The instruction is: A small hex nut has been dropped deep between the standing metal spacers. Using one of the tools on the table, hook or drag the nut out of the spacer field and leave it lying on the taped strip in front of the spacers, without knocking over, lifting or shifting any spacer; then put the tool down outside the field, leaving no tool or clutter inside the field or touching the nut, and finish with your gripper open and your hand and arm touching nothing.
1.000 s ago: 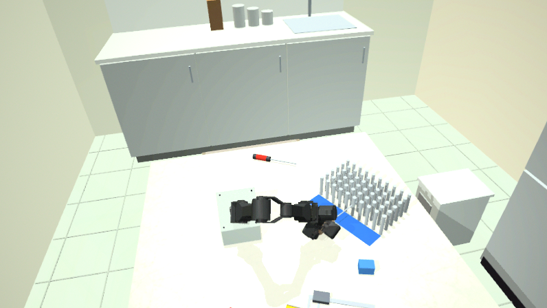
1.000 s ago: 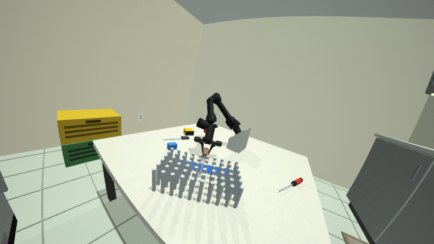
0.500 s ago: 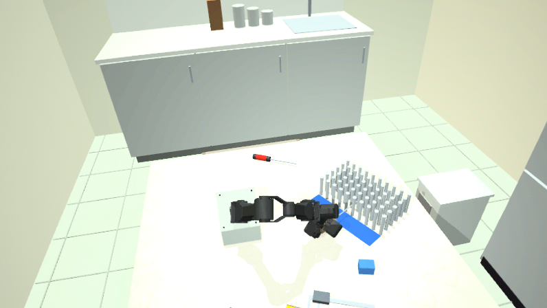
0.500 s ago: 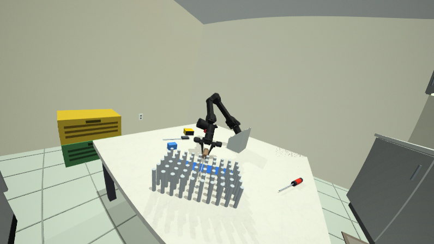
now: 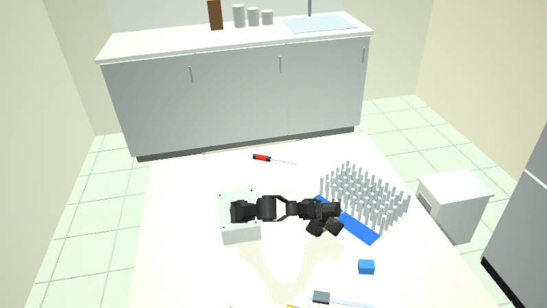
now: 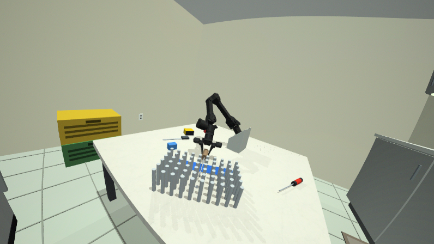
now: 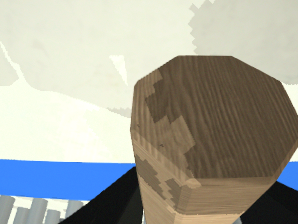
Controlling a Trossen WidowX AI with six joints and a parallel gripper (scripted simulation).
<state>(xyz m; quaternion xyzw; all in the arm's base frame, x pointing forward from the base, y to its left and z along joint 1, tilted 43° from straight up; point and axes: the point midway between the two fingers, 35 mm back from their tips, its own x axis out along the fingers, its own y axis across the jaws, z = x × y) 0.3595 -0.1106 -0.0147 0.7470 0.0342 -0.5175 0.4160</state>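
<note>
Right now my gripper tip is 80 mm short of the blue taped strip, 50 mm to the right of it and 30 mm above it. Also, from my gripper tip: wooden-handled hook tool (90 mm ahead, 50 mm to the left); hex nut (220 mm ahead, 120 mm to the left, 30 mm below); blue block (240 mm to the right, 70 mm ahead, 10 mm below).
</note>
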